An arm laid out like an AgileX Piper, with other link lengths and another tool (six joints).
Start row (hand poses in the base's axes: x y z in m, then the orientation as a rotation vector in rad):
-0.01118 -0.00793 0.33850 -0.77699 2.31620 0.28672
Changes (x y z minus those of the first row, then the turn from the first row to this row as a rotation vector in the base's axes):
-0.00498 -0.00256 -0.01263 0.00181 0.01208 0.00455
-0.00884 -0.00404 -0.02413 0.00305 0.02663 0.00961
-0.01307 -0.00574 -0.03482 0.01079 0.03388 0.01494
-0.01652 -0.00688 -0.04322 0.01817 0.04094 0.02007
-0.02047 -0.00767 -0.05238 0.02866 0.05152 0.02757
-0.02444 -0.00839 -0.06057 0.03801 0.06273 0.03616
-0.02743 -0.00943 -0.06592 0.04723 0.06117 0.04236
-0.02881 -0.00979 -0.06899 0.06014 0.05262 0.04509
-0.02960 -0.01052 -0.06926 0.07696 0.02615 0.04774
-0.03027 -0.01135 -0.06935 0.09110 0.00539 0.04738
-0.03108 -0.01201 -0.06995 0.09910 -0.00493 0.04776
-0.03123 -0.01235 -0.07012 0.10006 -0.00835 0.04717
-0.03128 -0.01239 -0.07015 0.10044 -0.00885 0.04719
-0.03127 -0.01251 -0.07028 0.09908 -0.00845 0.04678
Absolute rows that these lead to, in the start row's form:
-0.01616 -0.01049 0.32587 -0.78176 2.32545 0.29626
-0.02002 -0.01197 0.31437 -0.78746 2.33698 0.30654
-0.02425 -0.01367 0.30368 -0.79009 2.33950 0.32108
-0.02770 -0.01481 0.29528 -0.79264 2.34197 0.33505
-0.03165 -0.01560 0.28612 -0.79649 2.34582 0.35530
-0.03562 -0.01632 0.27793 -0.80219 2.35013 0.37509
-0.03861 -0.01736 0.27258 -0.80484 2.34341 0.38765
-0.03999 -0.01772 0.26951 -0.80133 2.33013 0.39949
-0.04078 -0.01845 0.26924 -0.79530 2.29898 0.40709
-0.04145 -0.01928 0.26915 -0.78720 2.27506 0.41292
-0.04226 -0.01994 0.26855 -0.78334 2.26263 0.41711
-0.04241 -0.02028 0.26838 -0.78208 2.25936 0.41630
-0.04246 -0.02032 0.26835 -0.78190 2.25876 0.41649
-0.04245 -0.02044 0.26822 -0.78212 2.25975 0.41499

